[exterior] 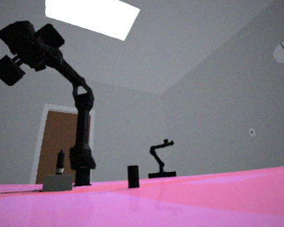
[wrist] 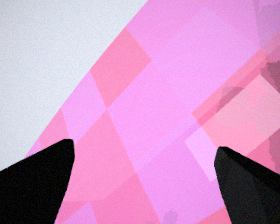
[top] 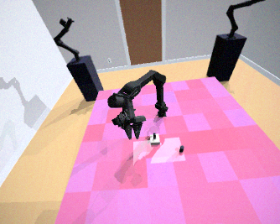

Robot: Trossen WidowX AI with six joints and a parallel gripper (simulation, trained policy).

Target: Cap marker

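Now: the dark cap 270 mm to the left of my gripper tip, 250 mm below it and 50 mm behind it. Round my gripper tip: holder block (260 mm below, 140 mm behind, 110 mm to the left).
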